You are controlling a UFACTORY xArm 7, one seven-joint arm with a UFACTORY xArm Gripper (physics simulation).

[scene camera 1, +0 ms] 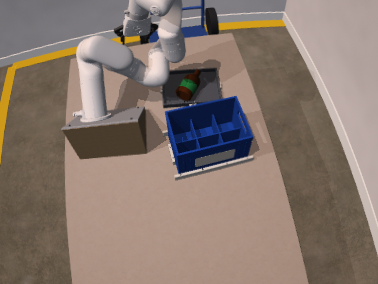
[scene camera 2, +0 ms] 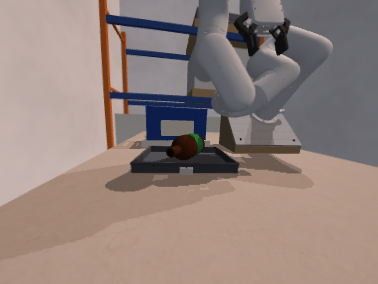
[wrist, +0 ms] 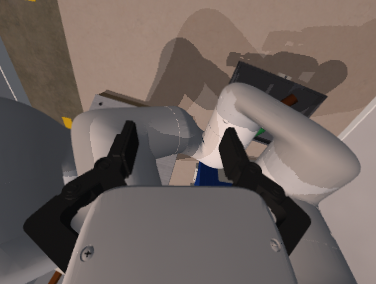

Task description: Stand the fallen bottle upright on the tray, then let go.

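Seen in the pictures: gripper, between the fingertips: (scene camera 1: 134, 41) (scene camera 2: 268, 52) (wrist: 181, 134); arm's base, origin of its link: (scene camera 1: 95, 118) (scene camera 2: 262, 114).
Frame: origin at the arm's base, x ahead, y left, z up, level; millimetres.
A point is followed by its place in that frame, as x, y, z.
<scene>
The brown bottle (scene camera 1: 188, 87) @[382, 130, -83] (scene camera 2: 185, 148) @[407, 222, -111] with a green label lies on its side in the dark tray (scene camera 1: 211, 91) @[486, 143, -153] (scene camera 2: 155, 169) @[483, 266, -149] (wrist: 251, 76) @[333, 261, -153]. Its neck points away from the blue crate, towards scene camera 2. In the wrist view, part of the bottle (wrist: 289, 100) @[433, 233, -107] shows past the arm, which hides the rest. My gripper (scene camera 1: 133, 40) @[193, 232, 146] (scene camera 2: 266, 53) @[193, 232, 146] (wrist: 181, 134) @[193, 232, 146] is open and empty. It is raised high above the table, well apart from the bottle and tray, on the arm-base side in the scene camera 2 view.
A blue divided crate (scene camera 1: 186, 161) @[307, -223, -44] (scene camera 2: 152, 122) @[511, -25, -51] (wrist: 207, 179) @[291, -39, -39] stands beside the tray, with white rails (scene camera 1: 215, 168) @[415, -228, -139] around its foot. The arm's base box (scene camera 1: 107, 142) @[32, -89, -42] (scene camera 2: 265, 149) @[60, 112, -143] is to one side. A blue trolley (scene camera 1: 180, 32) and an orange-and-blue rack (scene camera 2: 106, 75) stand farther off.
</scene>
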